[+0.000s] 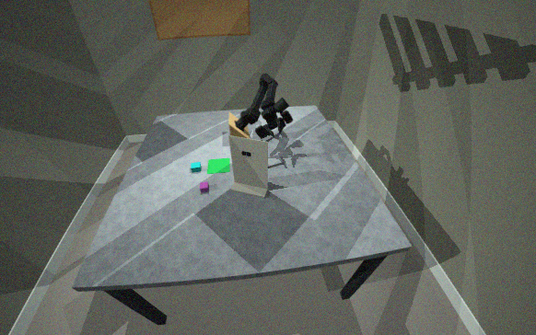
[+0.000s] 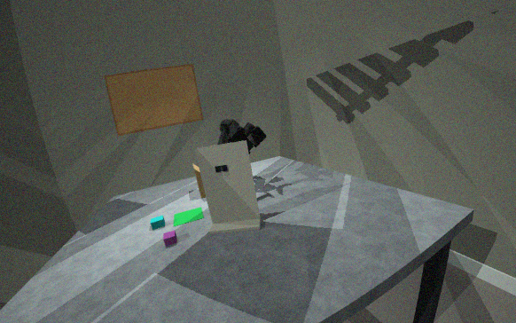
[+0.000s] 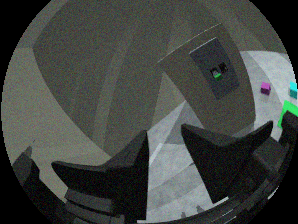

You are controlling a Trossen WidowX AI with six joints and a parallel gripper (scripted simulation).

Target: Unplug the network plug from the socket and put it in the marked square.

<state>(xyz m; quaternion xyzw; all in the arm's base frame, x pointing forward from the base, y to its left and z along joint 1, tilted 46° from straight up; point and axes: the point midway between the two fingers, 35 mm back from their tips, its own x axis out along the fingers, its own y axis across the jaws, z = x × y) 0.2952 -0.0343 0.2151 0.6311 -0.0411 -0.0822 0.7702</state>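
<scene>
The network plug lies 140 mm to the right of my gripper tip, 60 mm ahead of it and 30 mm below it. The rest, counted from my gripper tip: upright panel 160 mm to the right, 100 mm below, 80 mm ahead; then magenta cube 370 mm to the right, 220 mm below, 30 mm ahead; then green marked square 280 mm to the right, 230 mm below, 130 mm behind.
</scene>
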